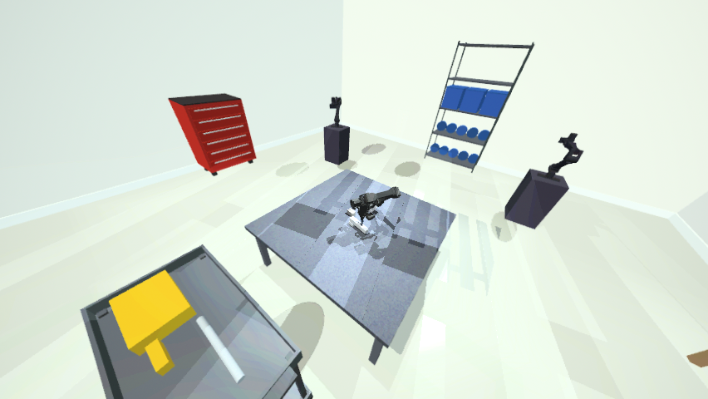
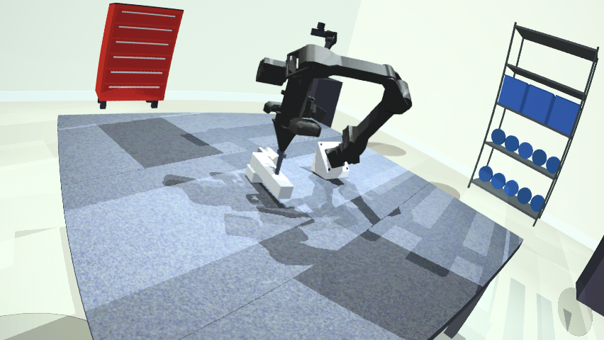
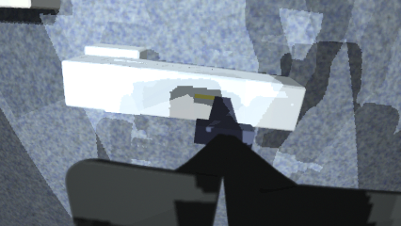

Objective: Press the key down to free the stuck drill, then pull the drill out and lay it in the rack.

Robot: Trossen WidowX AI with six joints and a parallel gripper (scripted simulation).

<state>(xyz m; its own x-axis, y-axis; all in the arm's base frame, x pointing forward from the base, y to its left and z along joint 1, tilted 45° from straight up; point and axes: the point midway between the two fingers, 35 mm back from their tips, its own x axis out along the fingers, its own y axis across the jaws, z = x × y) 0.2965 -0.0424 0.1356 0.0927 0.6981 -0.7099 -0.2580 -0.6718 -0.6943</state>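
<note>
Now: the dark key 3 cm below my gripper tip. From my gripper tip the other things lie so: white block (1 cm behind, 4 cm to the right, 8 cm below); drill (2 cm behind, 6 cm to the right, 7 cm below).
</note>
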